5 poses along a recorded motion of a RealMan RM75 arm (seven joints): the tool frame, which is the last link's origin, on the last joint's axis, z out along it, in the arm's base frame.
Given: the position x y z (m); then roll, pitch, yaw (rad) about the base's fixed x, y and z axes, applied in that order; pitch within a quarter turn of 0, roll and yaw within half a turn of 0.
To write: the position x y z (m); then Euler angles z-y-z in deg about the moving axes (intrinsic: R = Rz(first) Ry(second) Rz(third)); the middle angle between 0 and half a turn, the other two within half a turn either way. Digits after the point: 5 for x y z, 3 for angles.
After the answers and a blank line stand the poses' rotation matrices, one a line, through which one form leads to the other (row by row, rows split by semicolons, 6 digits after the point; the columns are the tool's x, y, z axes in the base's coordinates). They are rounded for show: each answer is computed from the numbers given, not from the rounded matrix.
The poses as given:
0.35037 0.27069 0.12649 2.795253 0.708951 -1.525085
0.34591 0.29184 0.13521 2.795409 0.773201 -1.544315
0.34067 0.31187 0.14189 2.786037 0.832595 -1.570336
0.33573 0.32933 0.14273 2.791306 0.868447 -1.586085
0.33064 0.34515 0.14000 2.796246 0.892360 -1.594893
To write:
0.35037 0.27069 0.12649 121.620 135.559 21.592
0.34591 0.29184 0.13521 118.832 132.316 19.172
0.34067 0.31187 0.14189 116.684 129.114 17.574
0.33573 0.32933 0.14273 114.701 127.357 16.195
0.33064 0.34515 0.14000 113.421 126.194 15.263

0.034685 -0.929540 -0.367085; -0.758252 -0.263751 0.596229; -0.651038 0.257663 -0.713974
0.018950 -0.934070 -0.356587; -0.715428 -0.261809 0.647780; -0.698430 0.242837 -0.673221
0.000310 -0.937335 -0.348430; -0.672958 -0.257923 0.693255; -0.739680 0.234264 -0.630867
-0.009876 -0.943169 -0.332166; -0.645937 -0.247558 0.722136; -0.763327 0.221690 -0.606783
-0.015121 -0.947035 -0.320773; -0.627394 -0.240810 0.740531; -0.778555 0.212449 -0.590523

